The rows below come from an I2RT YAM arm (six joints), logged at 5 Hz.
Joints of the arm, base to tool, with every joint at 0 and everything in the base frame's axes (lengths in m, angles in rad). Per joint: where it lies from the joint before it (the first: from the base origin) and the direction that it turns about. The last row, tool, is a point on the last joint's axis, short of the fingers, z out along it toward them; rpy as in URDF.
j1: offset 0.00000 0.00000 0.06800 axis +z
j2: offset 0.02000 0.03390 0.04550 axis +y
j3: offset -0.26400 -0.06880 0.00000 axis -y
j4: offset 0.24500 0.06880 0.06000 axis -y
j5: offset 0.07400 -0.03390 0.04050 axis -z
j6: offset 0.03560 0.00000 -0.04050 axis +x
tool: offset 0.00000 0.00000 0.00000 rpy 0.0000 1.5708 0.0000
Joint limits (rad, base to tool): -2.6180..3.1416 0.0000..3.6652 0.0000..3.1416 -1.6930..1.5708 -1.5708..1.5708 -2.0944..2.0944
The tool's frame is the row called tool.
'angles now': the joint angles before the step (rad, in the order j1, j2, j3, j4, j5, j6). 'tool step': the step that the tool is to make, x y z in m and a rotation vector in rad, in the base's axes. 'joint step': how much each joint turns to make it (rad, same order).
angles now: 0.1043 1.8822 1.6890 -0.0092 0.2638 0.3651
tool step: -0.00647 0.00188 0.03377 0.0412 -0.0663 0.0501
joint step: 0.0015 -0.0214 0.0794 -0.0367 -0.0536 0.0260
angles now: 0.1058 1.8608 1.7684 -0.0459 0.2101 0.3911
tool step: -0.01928 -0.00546 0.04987 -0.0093 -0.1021 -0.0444
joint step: -0.0045 -0.0491 0.0937 -0.0384 0.0414 -0.0167
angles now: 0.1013 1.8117 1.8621 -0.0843 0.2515 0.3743
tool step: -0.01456 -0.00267 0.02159 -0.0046 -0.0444 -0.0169
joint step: -0.0016 -0.0384 0.0216 -0.0140 0.0154 -0.0092
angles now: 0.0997 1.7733 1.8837 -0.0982 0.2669 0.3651
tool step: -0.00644 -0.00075 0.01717 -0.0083 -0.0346 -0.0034
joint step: 0.0000 -0.0046 0.0506 -0.0184 0.0030 -0.0122
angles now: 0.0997 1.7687 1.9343 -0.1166 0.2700 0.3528
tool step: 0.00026 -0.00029 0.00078 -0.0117 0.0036 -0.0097
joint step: 0.0000 0.0030 0.0078 -0.0062 0.0091 -0.0122
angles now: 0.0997 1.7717 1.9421 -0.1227 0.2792 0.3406
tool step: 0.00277 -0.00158 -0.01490 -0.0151 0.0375 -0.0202
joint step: -0.0031 -0.0076 -0.0567 0.0138 0.0168 -0.0124
